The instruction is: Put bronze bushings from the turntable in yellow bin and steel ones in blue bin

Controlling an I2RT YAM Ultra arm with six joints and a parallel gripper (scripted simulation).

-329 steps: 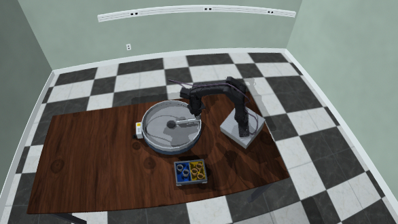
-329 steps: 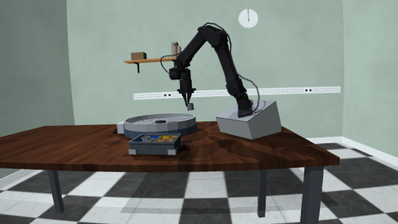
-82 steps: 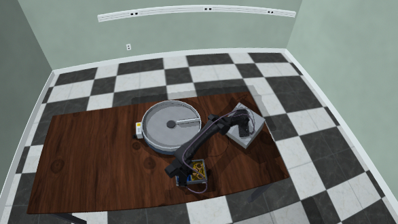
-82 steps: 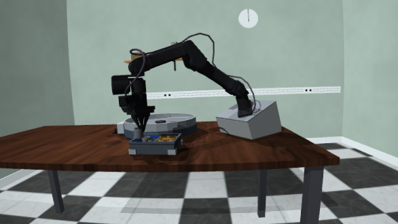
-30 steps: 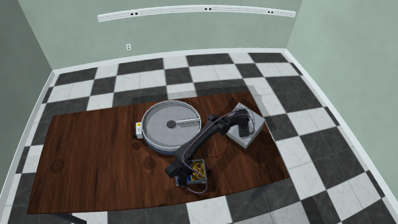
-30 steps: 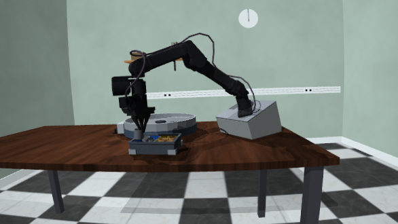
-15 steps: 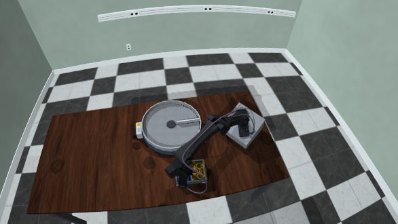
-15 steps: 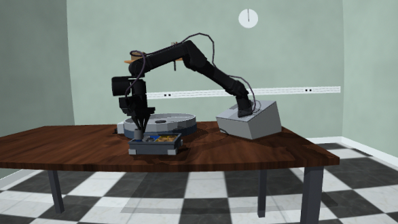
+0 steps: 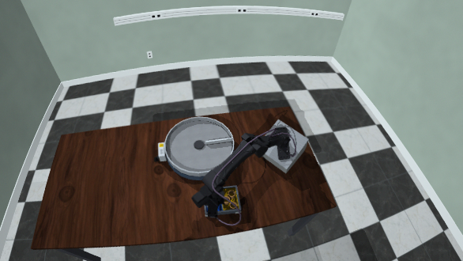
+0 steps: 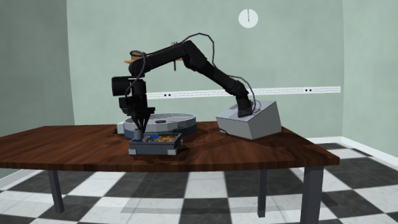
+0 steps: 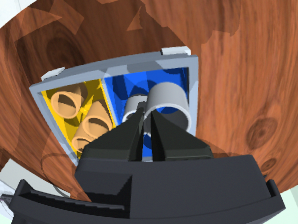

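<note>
My hand is 1 cm short of the blue bin, 4 cm to the left of it and 7 cm above it. Also, from my hand: grey turntable: 12 cm ahead, 39 cm to the right, 3 cm below; then yellow bin: 8 cm behind, 5 cm to the right, 7 cm below; then bin tray: 4 cm behind, 5 cm to the right, 6 cm below.
</note>
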